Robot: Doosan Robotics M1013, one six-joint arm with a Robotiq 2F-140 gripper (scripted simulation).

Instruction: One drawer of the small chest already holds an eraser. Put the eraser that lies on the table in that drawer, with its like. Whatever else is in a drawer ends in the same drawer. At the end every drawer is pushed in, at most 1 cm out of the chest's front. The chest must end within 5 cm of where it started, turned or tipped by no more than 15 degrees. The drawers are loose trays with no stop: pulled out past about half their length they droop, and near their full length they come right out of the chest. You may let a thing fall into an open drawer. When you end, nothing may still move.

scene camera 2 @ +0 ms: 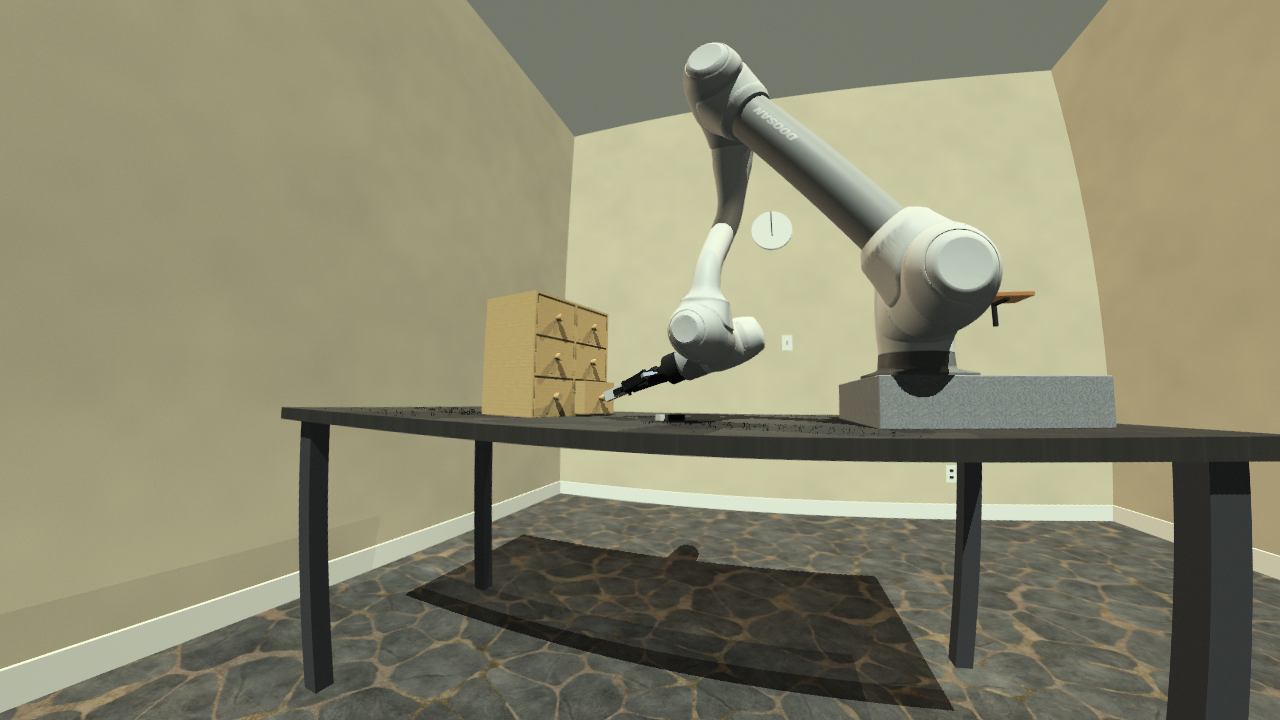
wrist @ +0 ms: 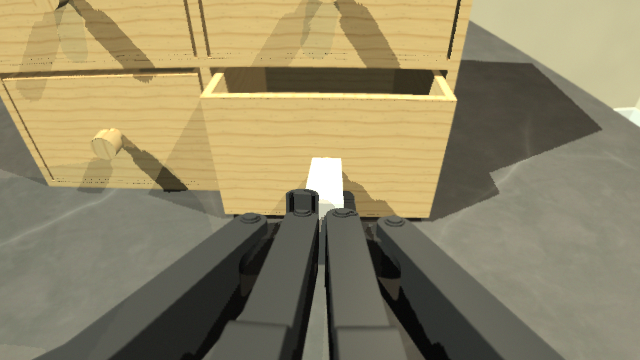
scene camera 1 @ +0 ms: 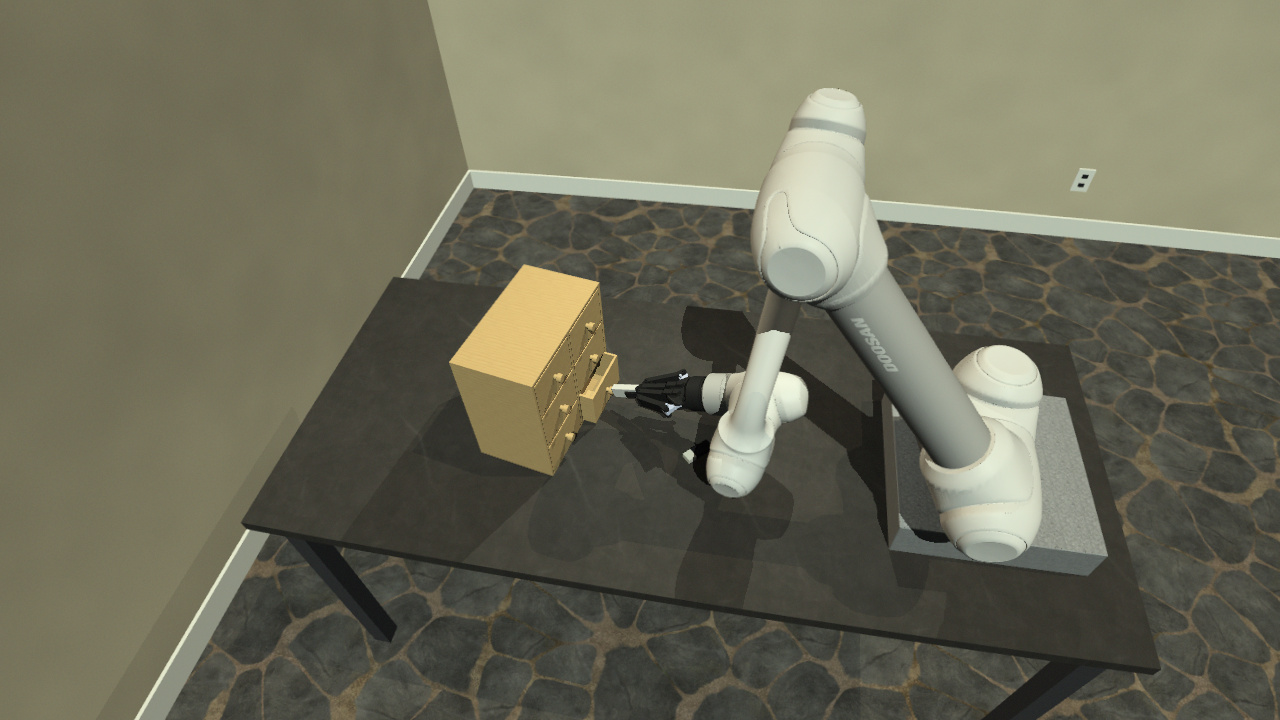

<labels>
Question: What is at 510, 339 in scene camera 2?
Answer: A small wooden chest.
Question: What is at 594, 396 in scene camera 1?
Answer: A drawer.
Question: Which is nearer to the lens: the small wooden chest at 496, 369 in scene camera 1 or the drawer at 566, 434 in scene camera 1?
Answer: The small wooden chest.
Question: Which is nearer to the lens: the small wooden chest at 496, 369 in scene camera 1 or the drawer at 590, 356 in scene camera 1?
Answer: The small wooden chest.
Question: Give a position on a drawer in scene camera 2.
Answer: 546, 391
</labels>
